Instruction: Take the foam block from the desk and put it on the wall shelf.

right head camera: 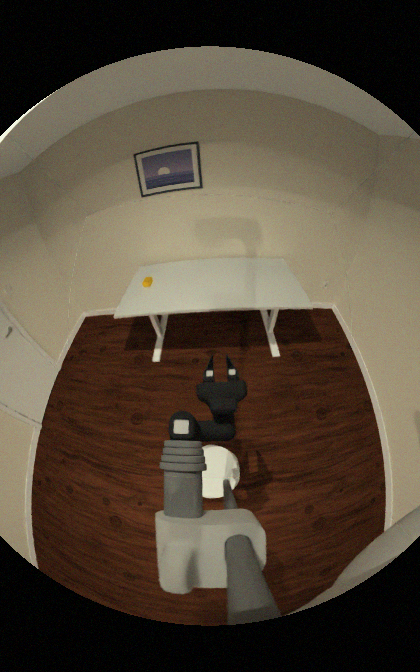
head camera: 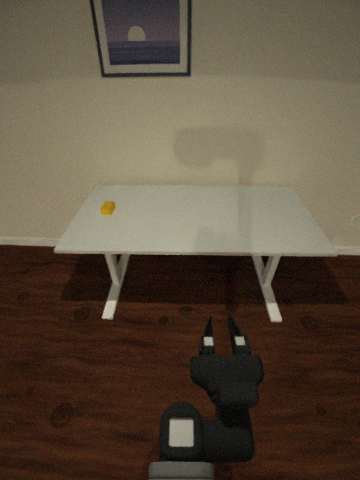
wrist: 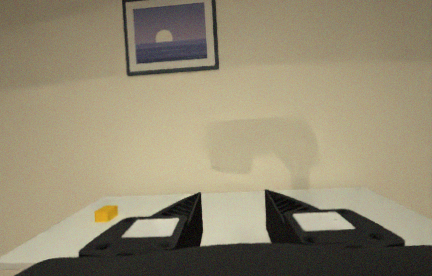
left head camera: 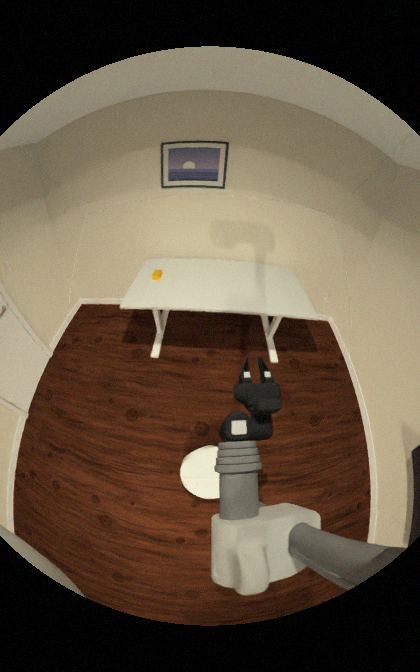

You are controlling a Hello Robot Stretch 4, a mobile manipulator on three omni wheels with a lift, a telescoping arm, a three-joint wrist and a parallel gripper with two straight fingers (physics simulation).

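The foam block is a small yellow-orange block lying on the left part of the white desk. My gripper is open and empty, with its fingers pointing at the desk. It is on the near side of the desk, apart from it, and to the right of the block. Part of a dark object, likely the wall shelf, shows at the right edge of the left head view.
The desk stands against the wall on white legs. A framed sunset picture hangs above it. A pale door is at the left. My round white base shows below the arm.
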